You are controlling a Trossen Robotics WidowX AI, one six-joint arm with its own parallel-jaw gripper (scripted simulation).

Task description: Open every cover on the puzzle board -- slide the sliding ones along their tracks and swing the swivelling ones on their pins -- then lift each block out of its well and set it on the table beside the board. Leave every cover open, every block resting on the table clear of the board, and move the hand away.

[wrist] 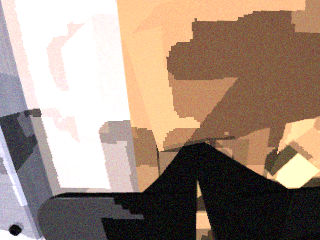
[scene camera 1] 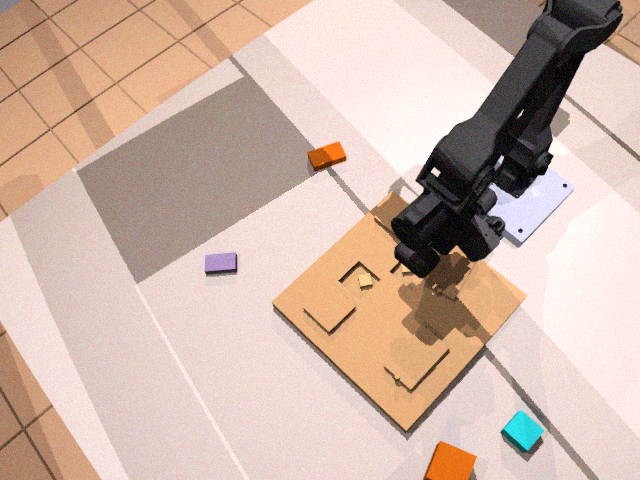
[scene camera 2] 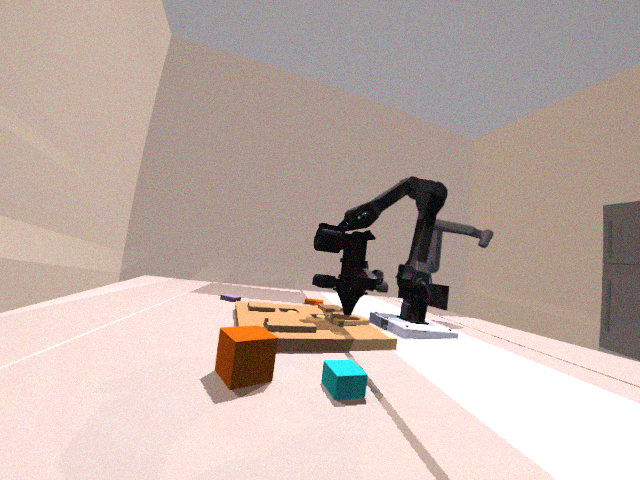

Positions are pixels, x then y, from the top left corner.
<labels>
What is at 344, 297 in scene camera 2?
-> My gripper.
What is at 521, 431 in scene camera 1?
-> A cyan block.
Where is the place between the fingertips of my gripper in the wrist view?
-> At 194, 148
</labels>
